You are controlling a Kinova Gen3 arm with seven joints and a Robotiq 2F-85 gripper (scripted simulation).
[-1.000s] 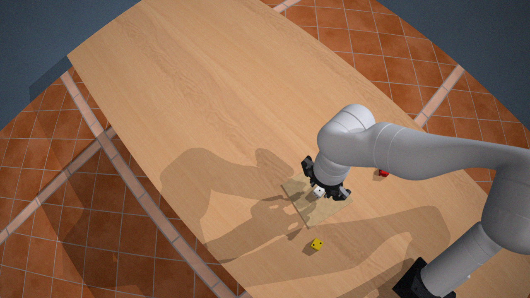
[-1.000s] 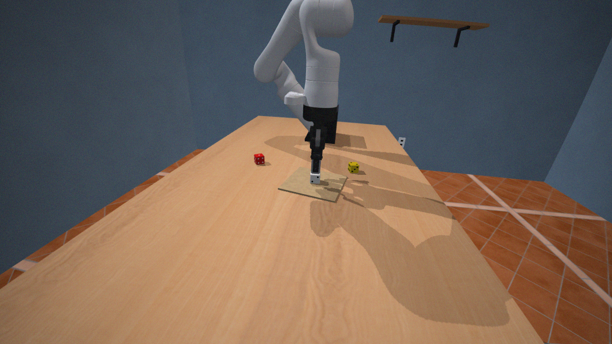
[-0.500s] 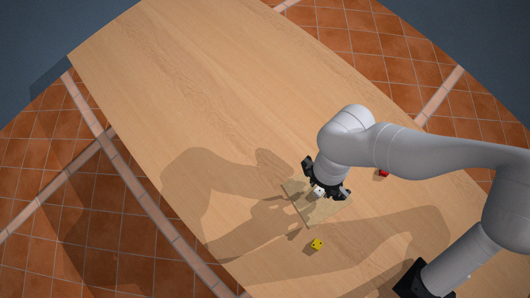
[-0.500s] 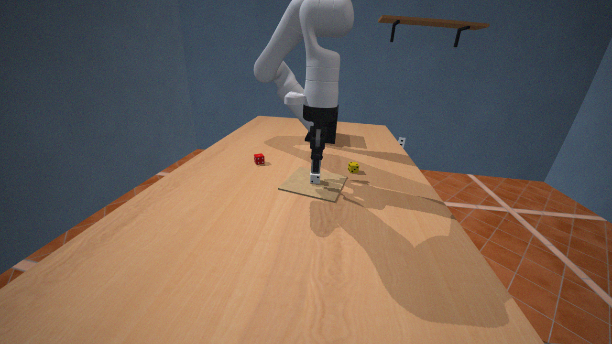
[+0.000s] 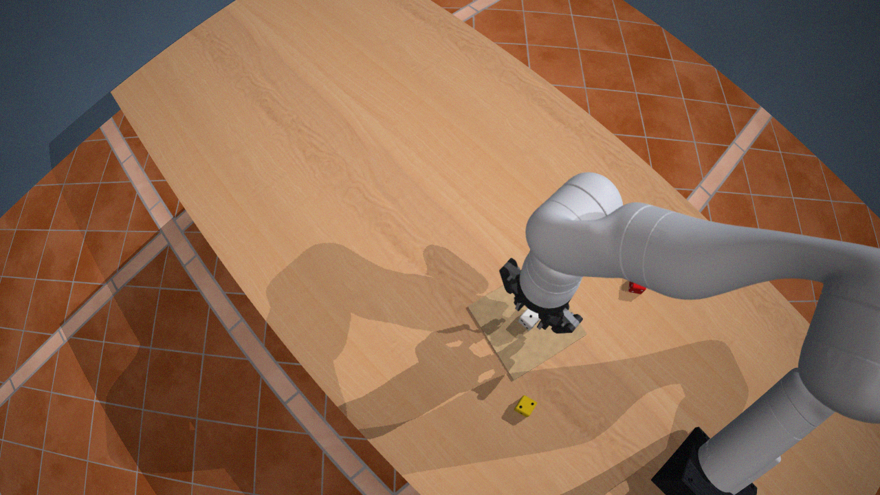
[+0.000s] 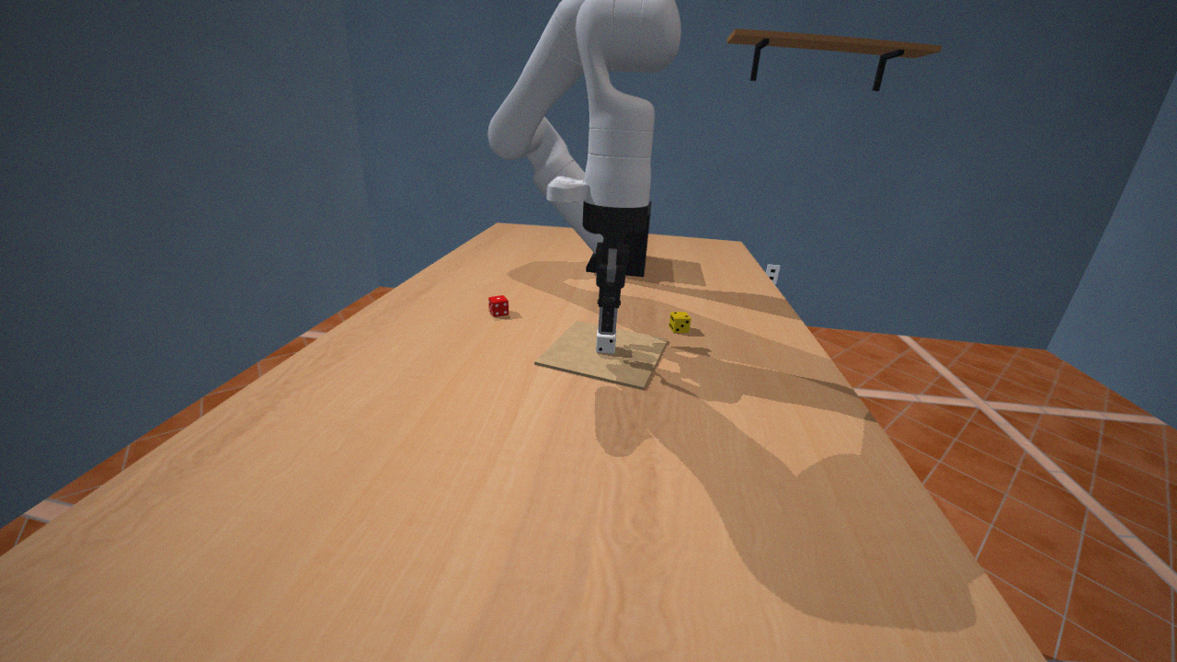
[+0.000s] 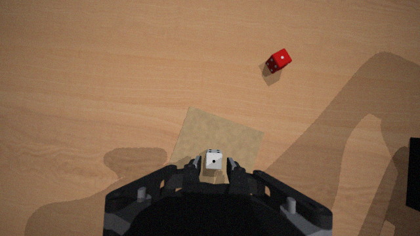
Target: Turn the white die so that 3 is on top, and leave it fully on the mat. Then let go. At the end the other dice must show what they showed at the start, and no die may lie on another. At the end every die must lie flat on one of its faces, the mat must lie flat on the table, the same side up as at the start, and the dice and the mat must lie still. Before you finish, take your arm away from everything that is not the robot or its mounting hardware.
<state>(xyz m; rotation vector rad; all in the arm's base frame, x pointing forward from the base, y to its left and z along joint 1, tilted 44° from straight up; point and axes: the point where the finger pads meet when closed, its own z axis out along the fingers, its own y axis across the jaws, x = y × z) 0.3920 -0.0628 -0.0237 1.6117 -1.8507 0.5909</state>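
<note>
Now: hand 40 mm above the white die. Round my hand: tan mat: 50 mm below; then yellow die: 80 mm behind, 110 mm to the left, 40 mm below; then red die: 120 mm behind, 160 mm to the right, 40 mm below.
</note>
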